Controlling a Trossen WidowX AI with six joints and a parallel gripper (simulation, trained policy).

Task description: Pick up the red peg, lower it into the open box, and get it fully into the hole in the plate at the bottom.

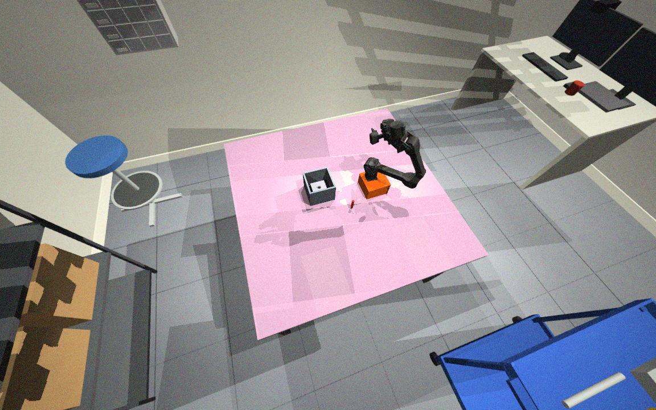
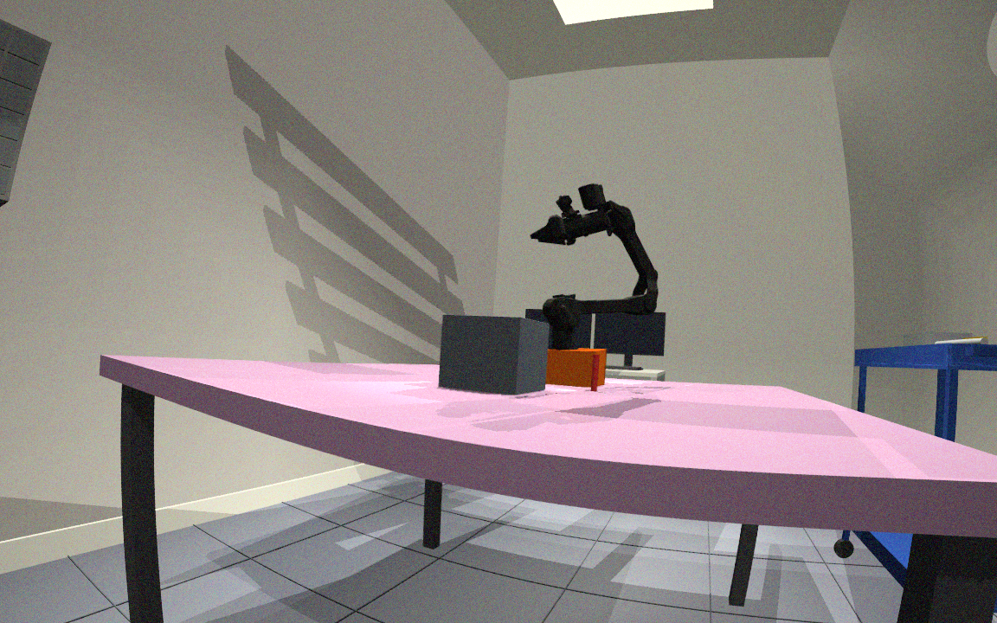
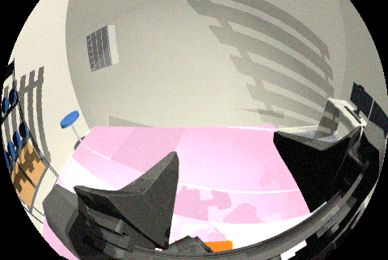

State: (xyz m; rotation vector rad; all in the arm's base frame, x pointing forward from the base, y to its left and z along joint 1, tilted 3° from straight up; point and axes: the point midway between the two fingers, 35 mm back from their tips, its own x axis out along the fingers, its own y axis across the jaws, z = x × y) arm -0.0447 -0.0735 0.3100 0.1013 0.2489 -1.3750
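Now: gripper tip 35 cm above the red peg, 25 cm to the right of it and 18 cm short of it.
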